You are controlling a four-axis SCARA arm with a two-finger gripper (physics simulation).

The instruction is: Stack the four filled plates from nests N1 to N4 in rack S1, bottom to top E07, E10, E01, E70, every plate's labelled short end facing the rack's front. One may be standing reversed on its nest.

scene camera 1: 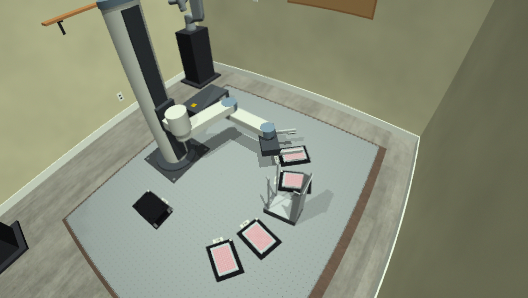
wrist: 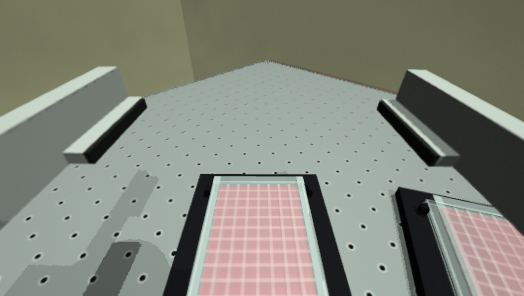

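Where they show: gripper, fingertip midpoint: (scene camera 1: pixel 299 140) (wrist: pixel 262 88); arm's base, link origin: (scene camera 1: pixel 176 155).
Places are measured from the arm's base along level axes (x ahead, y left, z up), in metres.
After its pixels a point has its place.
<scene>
The pink-gridded plate on nest N4 (scene camera 1: pixel 295 154) @[x 0.592, y 0.360, z 0.038 m] (wrist: pixel 260 240) @[x 0.581, y 0.360, z 0.038 m] lies flat in its black nest, centred below the gripper in the wrist view. Its near end is cut off there. My gripper (scene camera 1: pixel 298 141) @[x 0.596, y 0.374, z 0.141 m] (wrist: pixel 262 88) @[x 0.596, y 0.374, z 0.141 m] is open and empty, its fingers high above and to either side of that plate. The N3 plate (scene camera 1: pixel 293 180) @[x 0.667, y 0.205, z 0.040 m] (wrist: pixel 492 245) @[x 0.691, y 0.235, z 0.036 m] is to the right in the wrist view, partly cut off. The N2 plate (scene camera 1: pixel 258 236) @[x 0.690, y -0.131, z 0.038 m] and N1 plate (scene camera 1: pixel 225 258) @[x 0.634, y -0.291, z 0.036 m] lie in their nests. Rack S1 (scene camera 1: pixel 300 206) @[x 0.787, y 0.034, z 0.156 m] stands in front of N3; its floor shows no plate. Plate codes are unreadable.
The rack's upright posts rise beside N3 and partly overlap it in the scene view. A black block (scene camera 1: pixel 152 209) @[x 0.218, y -0.335, z 0.073 m] sits at the left of the mat. A dark box (scene camera 1: pixel 212 96) @[x -0.078, y 0.436, z 0.128 m] stands behind the arm, and a black pedestal (scene camera 1: pixel 195 57) stands farther back.
</scene>
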